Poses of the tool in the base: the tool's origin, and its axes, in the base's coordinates. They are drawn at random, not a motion.
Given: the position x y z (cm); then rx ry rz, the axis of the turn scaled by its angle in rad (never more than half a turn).
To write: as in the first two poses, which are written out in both.
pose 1, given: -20.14 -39.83 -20.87 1.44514 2.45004 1.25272
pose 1, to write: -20.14 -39.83 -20.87 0.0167 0.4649 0.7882 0.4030
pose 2, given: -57.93 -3.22 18.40 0.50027 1.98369 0.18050
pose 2, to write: -57.93 -3.22 18.40 0.5175 0.2084 0.8265 0.0752
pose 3, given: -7.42 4.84 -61.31 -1.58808 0.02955 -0.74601
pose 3, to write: -7.42 4.84 -61.31 0.6391 -0.6960 0.0130 -0.3270
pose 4, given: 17.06 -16.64 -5.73 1.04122 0.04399 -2.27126
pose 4, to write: 17.06 -16.64 -5.73 0.3158 0.3953 0.0167 -0.8624
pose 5, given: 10.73 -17.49 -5.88 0.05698 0.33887 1.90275
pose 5, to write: 10.73 -17.49 -5.88 0.5680 0.0243 0.1442 0.8100
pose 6, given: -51.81 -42.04 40.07 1.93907 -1.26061 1.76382
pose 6, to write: -51.81 -42.04 40.07 0.1162 0.6621 -0.4305 0.6023
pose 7, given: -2.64 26.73 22.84 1.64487 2.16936 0.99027
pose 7, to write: -2.64 26.73 22.84 0.1220 0.5636 0.7432 0.3393
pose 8, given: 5.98 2.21 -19.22 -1.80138 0.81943 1.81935
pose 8, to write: 5.98 2.21 -19.22 0.2248 -0.6530 0.2970 0.6595
